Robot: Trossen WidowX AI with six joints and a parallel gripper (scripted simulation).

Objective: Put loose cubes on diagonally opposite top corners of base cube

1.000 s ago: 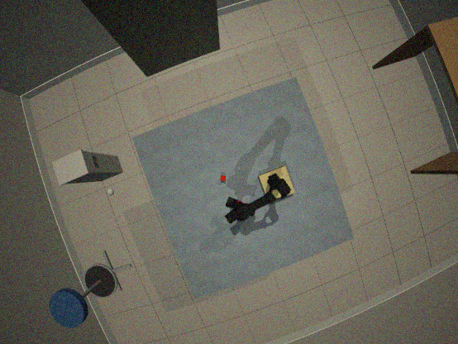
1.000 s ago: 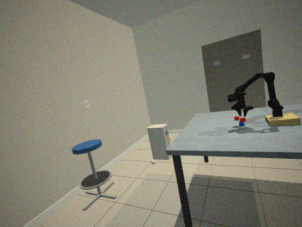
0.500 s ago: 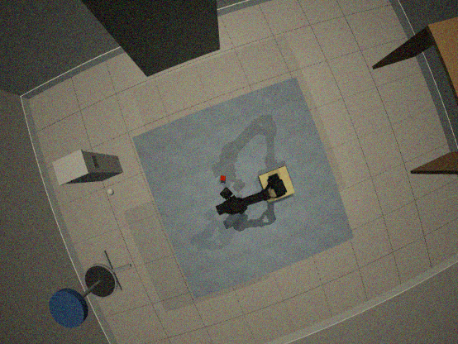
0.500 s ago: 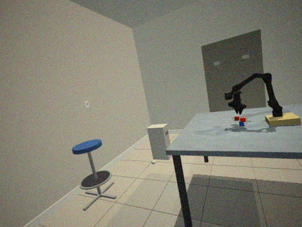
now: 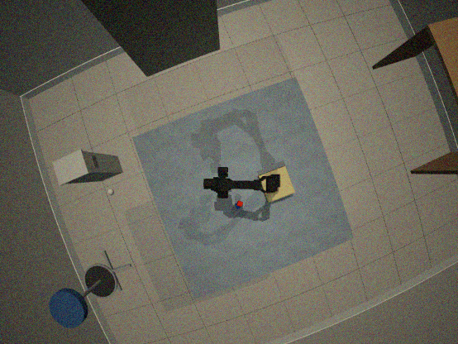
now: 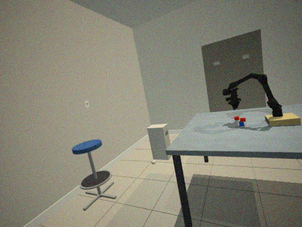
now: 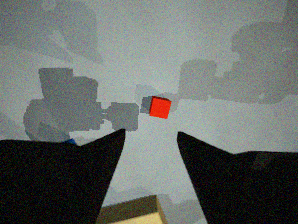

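Now: the blue cube 7 cm behind my gripper tip, 19 cm to the left of it and 10 cm below it.
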